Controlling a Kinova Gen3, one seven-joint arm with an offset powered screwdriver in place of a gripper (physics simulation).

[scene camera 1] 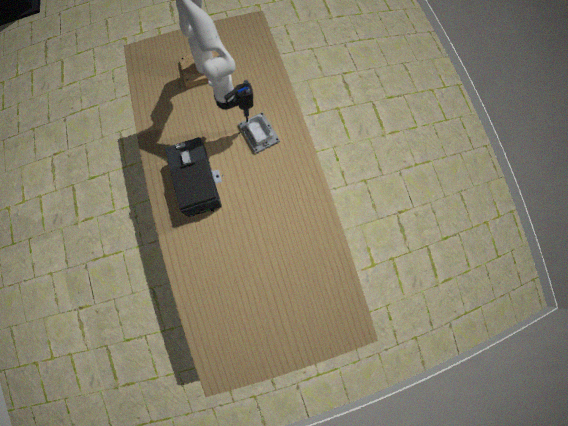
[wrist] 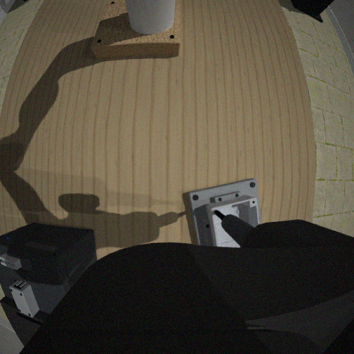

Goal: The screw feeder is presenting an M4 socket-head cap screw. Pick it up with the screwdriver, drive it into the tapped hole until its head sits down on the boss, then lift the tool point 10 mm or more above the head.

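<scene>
The screwdriver (scene camera 1: 247, 119) (wrist: 218, 213) hangs from the black tool body, its dark tip over the corner of the light grey housing (scene camera 1: 258, 131) (wrist: 218, 236) in the wrist view. The gap between tip and housing is too small to judge. The housing sits on a grey base plate (scene camera 1: 258, 149) (wrist: 212, 192). No screw can be made out at the tip, and the tapped hole cannot be told apart. The black screw feeder (scene camera 1: 194, 182) (wrist: 75, 250) stands apart from the housing, with a pale block (scene camera 1: 186, 157) (wrist: 24, 299) on it. No screw can be made out there.
The white arm (scene camera 1: 204, 42) reaches in from its wooden base block (scene camera 1: 192, 75) (wrist: 137, 49). A small pale tab (scene camera 1: 217, 176) sticks out at the feeder's side. The wooden table (scene camera 1: 280, 270) (wrist: 200, 115) carries the feeder and base plate. The black tool body hides the lower wrist view.
</scene>
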